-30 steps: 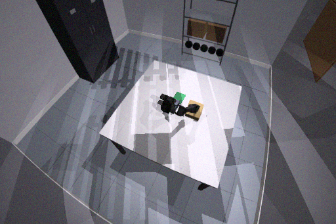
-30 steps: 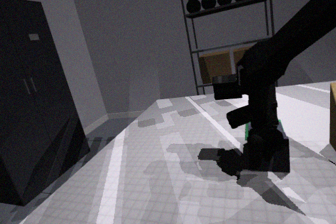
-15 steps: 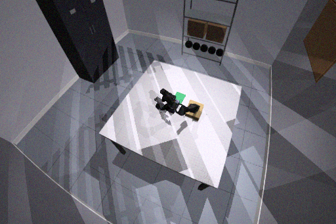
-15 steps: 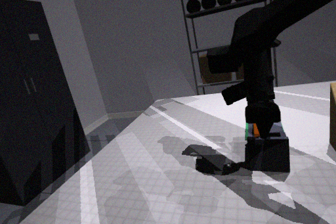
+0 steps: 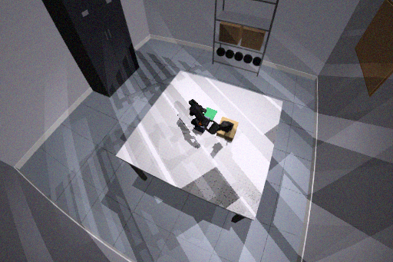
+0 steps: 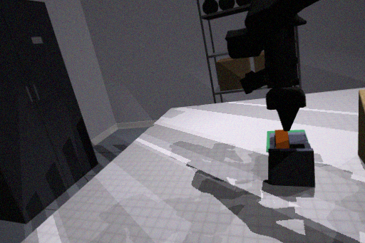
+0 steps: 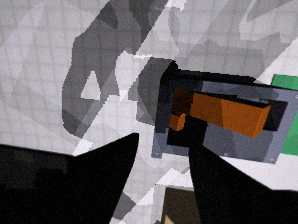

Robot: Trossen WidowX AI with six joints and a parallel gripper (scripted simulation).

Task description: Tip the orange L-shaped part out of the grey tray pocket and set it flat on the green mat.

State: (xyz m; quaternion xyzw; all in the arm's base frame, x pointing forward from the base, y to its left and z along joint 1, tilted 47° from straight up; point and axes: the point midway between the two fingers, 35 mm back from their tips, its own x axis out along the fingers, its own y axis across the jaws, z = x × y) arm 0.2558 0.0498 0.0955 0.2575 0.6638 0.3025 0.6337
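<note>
Now: gripper tip 100 mm above the orange L-shaped part and 40 mm to the left of it. From my gripper tip the other things lie so: green mat: 220 mm to the right, 160 mm below, 10 mm ahead.
</note>
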